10 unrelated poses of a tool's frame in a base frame.
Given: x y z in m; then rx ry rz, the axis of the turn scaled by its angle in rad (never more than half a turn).
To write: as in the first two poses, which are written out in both.
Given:
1: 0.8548 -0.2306 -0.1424 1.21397 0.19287 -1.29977
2: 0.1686 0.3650 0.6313 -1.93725 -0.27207 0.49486
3: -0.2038 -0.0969 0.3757 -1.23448 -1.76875 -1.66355
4: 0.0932 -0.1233 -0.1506 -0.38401 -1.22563 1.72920
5: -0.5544 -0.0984 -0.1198 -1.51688 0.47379 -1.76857
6: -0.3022 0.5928 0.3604 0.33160 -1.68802 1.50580
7: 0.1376 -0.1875 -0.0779 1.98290 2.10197 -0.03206
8: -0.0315 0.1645 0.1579 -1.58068 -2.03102 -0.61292
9: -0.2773 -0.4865 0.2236 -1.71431 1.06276 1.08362
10: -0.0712 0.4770 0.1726 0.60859 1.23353 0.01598
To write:
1: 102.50 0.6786 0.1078 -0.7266 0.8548 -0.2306 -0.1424
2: 115.62 -0.9600 -0.1348 0.2452 0.1686 0.3650 0.6313
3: 156.07 -0.4532 -0.6493 -0.6107 -0.2038 -0.0969 0.3757
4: 123.42 -0.1783 -0.5690 0.8028 0.0932 -0.1233 -0.1506
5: 136.23 -0.6380 0.1993 -0.7438 -0.5544 -0.0984 -0.1198
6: 130.99 0.1450 -0.7383 0.6586 -0.3022 0.5928 0.3604
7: 165.58 0.6862 0.7274 -0.0111 0.1376 -0.1875 -0.0779
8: 151.58 -0.5975 -0.7677 -0.2317 -0.0315 0.1645 0.1579
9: 131.19 -0.7487 0.4642 0.4733 -0.2773 -0.4865 0.2236
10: 78.82 0.4424 0.8967 0.0116 -0.0712 0.4770 0.1726
